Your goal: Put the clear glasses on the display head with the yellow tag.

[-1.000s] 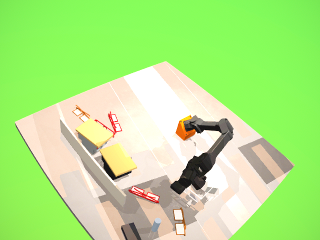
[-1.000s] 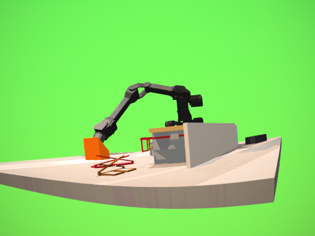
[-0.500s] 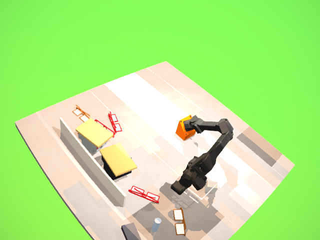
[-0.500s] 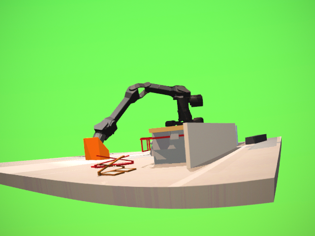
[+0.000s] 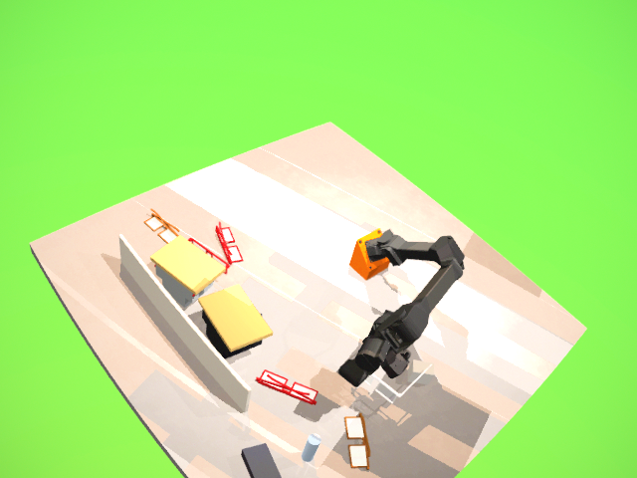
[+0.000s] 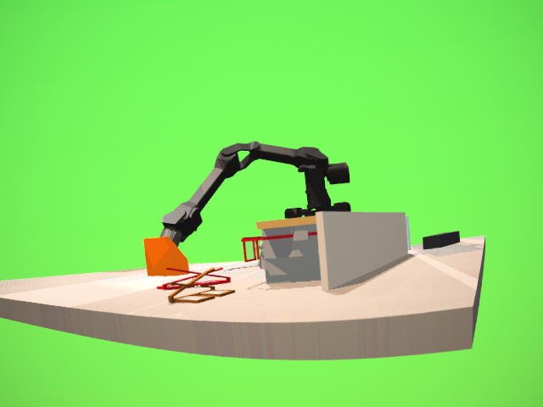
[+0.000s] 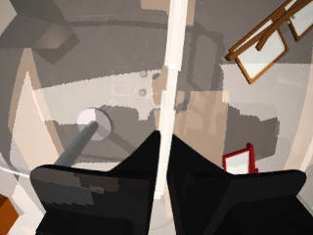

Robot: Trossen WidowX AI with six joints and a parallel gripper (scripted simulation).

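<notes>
Right now my gripper tip is 6 cm past the peg, 4 cm to the left of it and 4 cm above it. Also, from my gripper tip: black display head (28 cm to the right, 19 cm ahead); white cube (16 cm behind, 6 cm to the left, 3 cm below); dark box (36 cm ahead, 11 cm to the left, 4 cm below).
</notes>
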